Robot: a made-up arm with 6 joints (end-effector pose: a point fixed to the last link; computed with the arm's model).
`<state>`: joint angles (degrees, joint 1 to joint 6).
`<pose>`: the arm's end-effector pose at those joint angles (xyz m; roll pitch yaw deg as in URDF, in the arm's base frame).
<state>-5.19 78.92 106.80 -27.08 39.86 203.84</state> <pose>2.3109 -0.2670 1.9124 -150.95 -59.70 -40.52</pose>
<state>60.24 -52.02 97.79 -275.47 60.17 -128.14</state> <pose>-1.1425 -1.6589 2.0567 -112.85 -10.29 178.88</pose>
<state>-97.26 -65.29 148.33 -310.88 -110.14 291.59</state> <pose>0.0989 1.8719 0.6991 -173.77 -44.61 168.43</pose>
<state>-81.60 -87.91 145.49 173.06 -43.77 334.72</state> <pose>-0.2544 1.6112 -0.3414 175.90 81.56 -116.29</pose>
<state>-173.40 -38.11 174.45 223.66 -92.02 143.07</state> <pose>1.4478 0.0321 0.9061 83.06 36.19 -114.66</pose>
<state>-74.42 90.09 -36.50 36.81 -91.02 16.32</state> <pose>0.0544 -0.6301 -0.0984 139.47 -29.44 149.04</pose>
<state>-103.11 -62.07 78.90 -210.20 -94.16 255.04</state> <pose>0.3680 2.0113 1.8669 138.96 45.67 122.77</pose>
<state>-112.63 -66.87 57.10 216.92 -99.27 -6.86</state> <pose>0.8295 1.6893 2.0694 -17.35 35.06 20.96</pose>
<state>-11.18 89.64 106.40 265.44 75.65 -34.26</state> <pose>2.3489 -0.6562 1.3236 141.61 0.13 -86.14</pose>
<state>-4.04 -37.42 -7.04 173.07 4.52 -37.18</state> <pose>0.4822 -0.0322 2.5926 -136.18 -25.89 -3.43</pose>
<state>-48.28 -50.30 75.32 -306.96 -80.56 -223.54</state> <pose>-1.1380 1.0454 2.5472 -104.45 -28.60 -112.15</pose>
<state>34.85 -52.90 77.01 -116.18 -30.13 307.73</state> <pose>-1.5683 -0.9850 2.4504 9.84 -31.42 -177.01</pose>
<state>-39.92 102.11 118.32 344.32 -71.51 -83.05</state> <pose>1.9248 -1.5454 0.9008 107.99 52.02 -15.30</pose>
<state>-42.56 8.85 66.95 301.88 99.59 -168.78</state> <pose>0.3880 -0.5780 3.1132 -38.14 -7.69 -164.90</pose>
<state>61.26 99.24 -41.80 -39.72 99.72 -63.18</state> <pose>0.4010 0.4757 -0.3051 28.60 28.90 15.25</pose>
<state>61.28 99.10 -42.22 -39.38 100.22 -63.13</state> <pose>0.3986 0.4741 -0.2982 28.68 28.88 15.80</pose>
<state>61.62 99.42 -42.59 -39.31 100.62 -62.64</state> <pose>0.3901 0.4667 -0.2956 27.80 29.07 16.19</pose>
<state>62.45 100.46 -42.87 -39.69 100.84 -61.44</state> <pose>0.3726 0.4497 -0.2994 25.35 29.60 16.28</pose>
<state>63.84 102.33 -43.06 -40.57 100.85 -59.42</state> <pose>0.3454 0.4206 -0.3097 21.03 30.47 16.01</pose>
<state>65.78 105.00 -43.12 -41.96 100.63 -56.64</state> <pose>0.3109 0.3789 -0.3249 14.87 31.55 15.33</pose>
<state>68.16 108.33 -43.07 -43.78 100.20 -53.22</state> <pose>0.2731 0.3244 -0.3418 7.06 32.62 14.21</pose>
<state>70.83 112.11 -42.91 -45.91 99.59 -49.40</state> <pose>0.2365 0.2596 -0.3574 -1.91 33.47 12.73</pose>
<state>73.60 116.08 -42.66 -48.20 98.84 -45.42</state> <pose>0.2052 0.1883 -0.3692 -11.43 33.92 11.01</pose>
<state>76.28 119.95 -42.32 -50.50 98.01 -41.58</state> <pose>0.1819 0.1166 -0.3763 -20.71 33.88 9.29</pose>
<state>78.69 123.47 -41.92 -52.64 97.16 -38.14</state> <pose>0.1668 0.0501 -0.3794 -29.05 33.45 7.75</pose>
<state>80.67 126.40 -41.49 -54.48 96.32 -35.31</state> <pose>0.1589 -0.0060 -0.3800 -35.88 32.79 6.46</pose>
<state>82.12 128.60 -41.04 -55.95 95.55 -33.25</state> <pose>0.1557 -0.0481 -0.3806 -40.84 32.06 5.45</pose>
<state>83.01 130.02 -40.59 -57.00 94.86 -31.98</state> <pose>0.1550 -0.0750 -0.3829 -43.90 31.44 4.65</pose>
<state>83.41 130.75 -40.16 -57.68 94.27 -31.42</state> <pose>0.1552 -0.0885 -0.3873 -45.31 30.98 4.01</pose>
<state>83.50 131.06 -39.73 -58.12 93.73 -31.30</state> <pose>0.1556 -0.0936 -0.3936 -45.69 30.65 3.44</pose>
